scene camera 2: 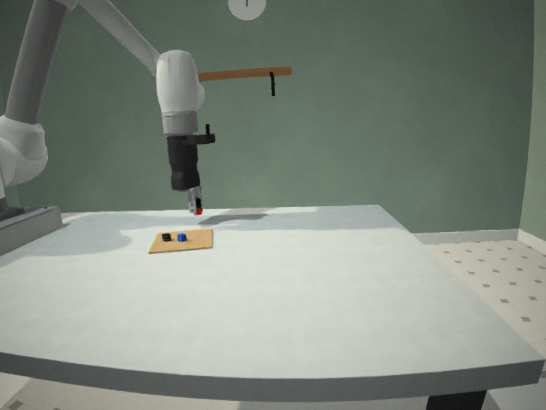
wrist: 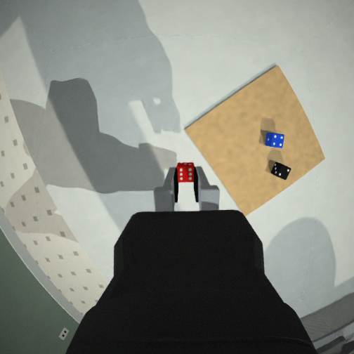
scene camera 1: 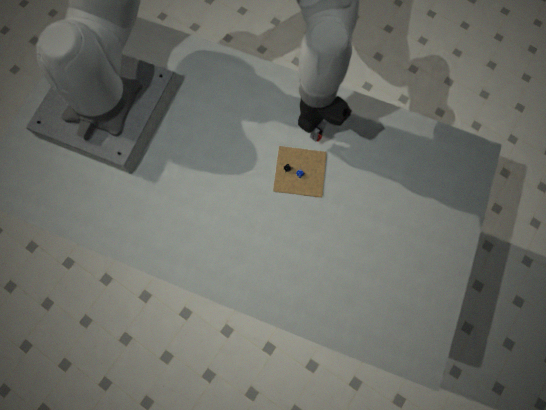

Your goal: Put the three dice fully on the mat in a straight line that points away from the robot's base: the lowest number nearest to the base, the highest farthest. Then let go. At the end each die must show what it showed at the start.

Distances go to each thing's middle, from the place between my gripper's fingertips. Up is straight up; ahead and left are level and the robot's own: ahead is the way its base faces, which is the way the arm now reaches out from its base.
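There is the square mat (scene camera 1: 312, 163), and my gripper is now 20 mm past it, 100 mm to the left of it and 40 mm above it.
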